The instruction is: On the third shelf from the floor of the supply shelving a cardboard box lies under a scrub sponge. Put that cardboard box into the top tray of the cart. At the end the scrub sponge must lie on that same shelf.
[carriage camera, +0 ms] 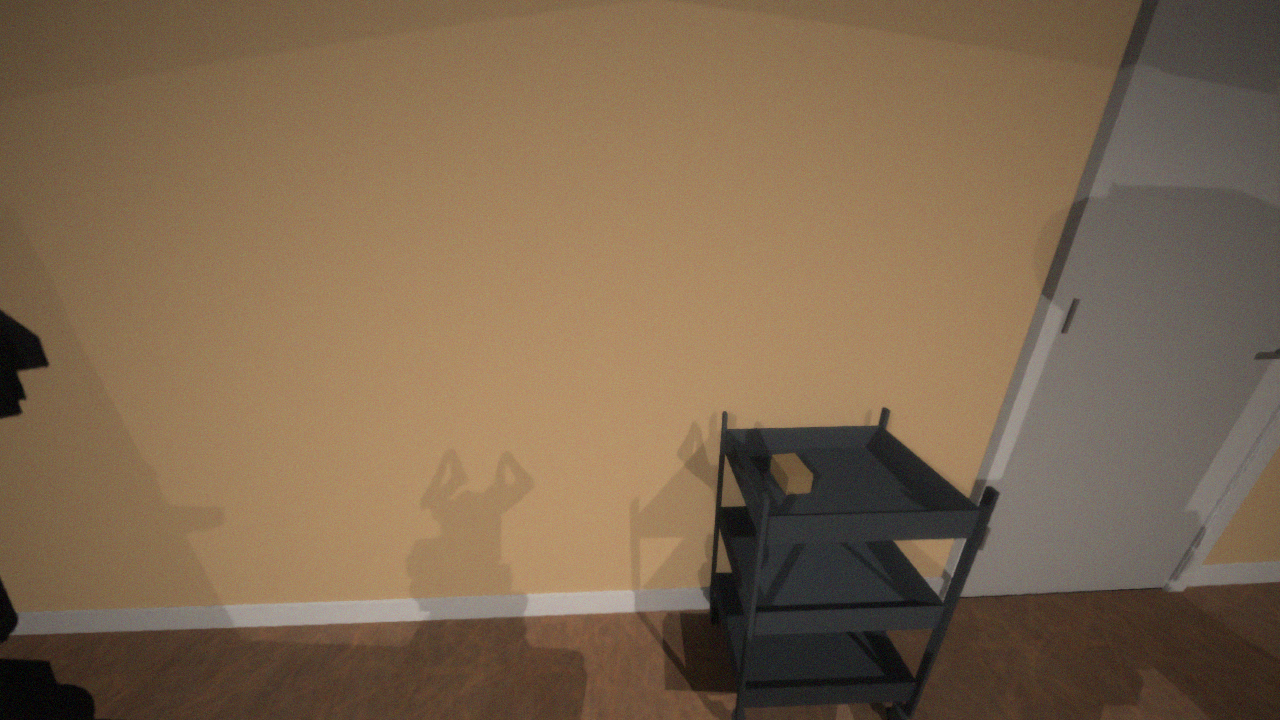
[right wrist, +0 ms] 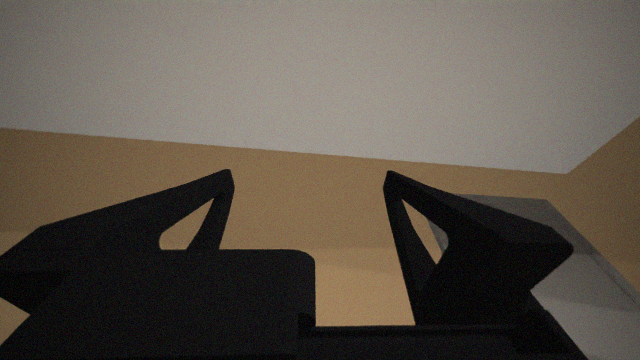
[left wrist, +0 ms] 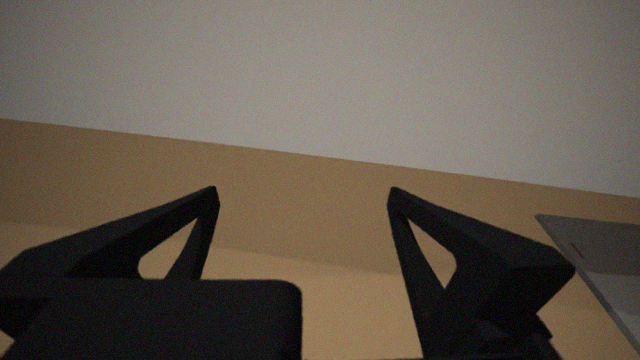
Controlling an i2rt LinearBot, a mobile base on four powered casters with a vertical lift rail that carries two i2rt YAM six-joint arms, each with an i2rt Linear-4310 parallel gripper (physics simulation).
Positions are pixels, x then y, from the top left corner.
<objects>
A cardboard box (carriage camera: 789, 471): 1.01 m from the lens. A dark three-tier cart (carriage camera: 817, 578): 1.23 m from the lens. The marked spots on the dark three-tier cart and the cardboard box are 0.33 m apart.
</objects>
